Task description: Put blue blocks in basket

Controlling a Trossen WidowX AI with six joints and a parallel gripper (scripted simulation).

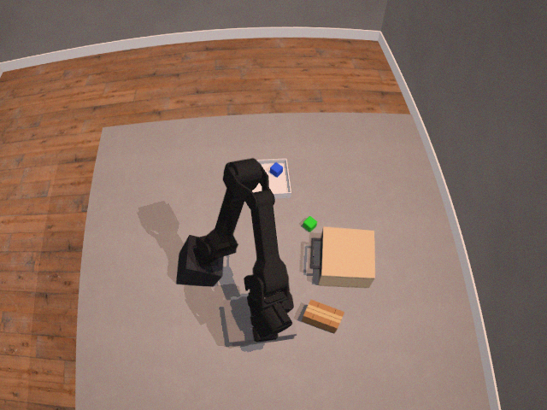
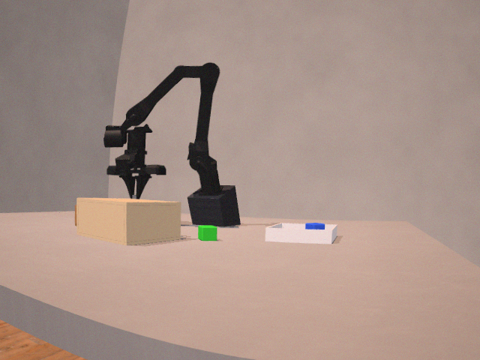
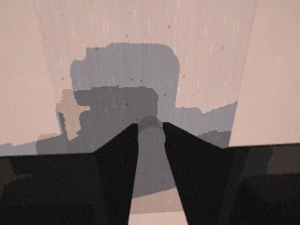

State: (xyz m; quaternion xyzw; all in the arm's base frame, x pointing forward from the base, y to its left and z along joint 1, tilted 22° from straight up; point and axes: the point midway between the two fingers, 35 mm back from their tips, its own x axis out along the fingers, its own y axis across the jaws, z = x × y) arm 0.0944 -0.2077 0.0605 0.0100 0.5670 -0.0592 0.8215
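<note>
My gripper is now 90 mm above the grey box. The rest, counted from my hand: tan drawer cabinet (320 mm ahead, 120 mm to the left, 70 mm below); knobbed lid (40 mm below); red block (200 mm ahead, 50 mm to the right, 90 mm below).
</note>
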